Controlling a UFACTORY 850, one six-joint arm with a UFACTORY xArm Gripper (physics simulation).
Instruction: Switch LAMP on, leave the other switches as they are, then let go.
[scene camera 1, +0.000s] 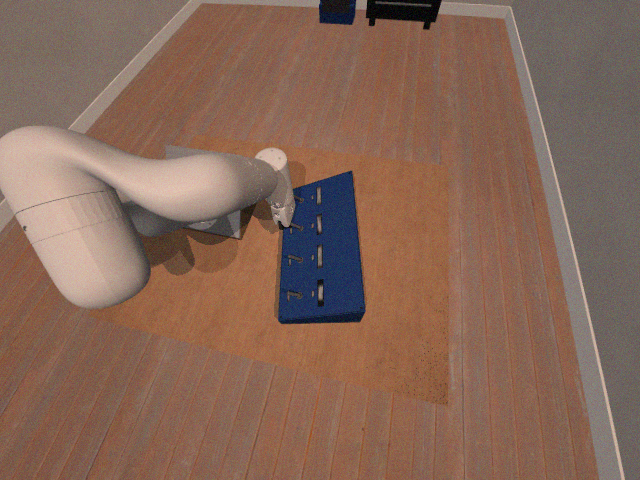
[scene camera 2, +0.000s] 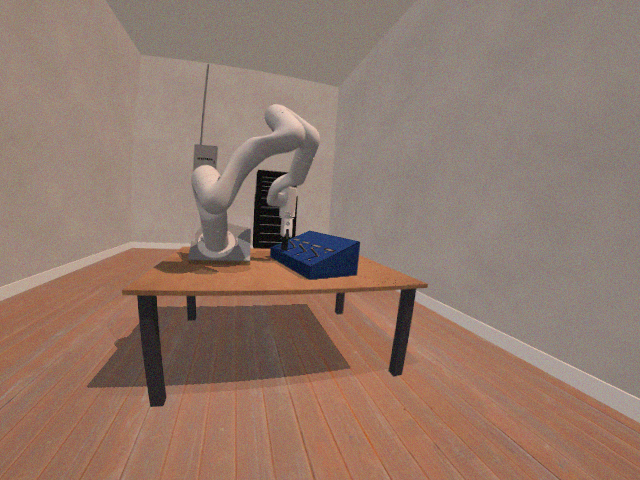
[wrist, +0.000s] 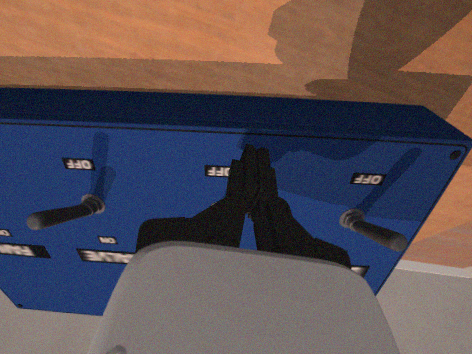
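Note:
The blue sloped switch panel (scene camera 1: 341, 237) (scene camera 2: 338, 260) (wrist: 150, 150) carries several levers in a row. My gripper (scene camera 1: 283, 225) (scene camera 2: 285, 249) (wrist: 250, 160) is shut and empty, its black fingertips low over the panel's lower edge, beside an OFF plate (wrist: 217, 171) that they partly cover. The lever (scene camera 1: 296, 226) second from the top in scene camera 1 is right beside the fingertips; in the wrist view the fingers hide it and its name plate, so LAMP cannot be read and contact cannot be told.
In the wrist view the VALVE lever (wrist: 65, 214) is left of the fingers and another lever (wrist: 377, 233) is right. The FAN plate (wrist: 22, 250) is at far left. The panel stands on the wooden table (scene camera 1: 403, 258) (scene camera 2: 248, 283), with the arm's base (scene camera 2: 219, 254) beside it.

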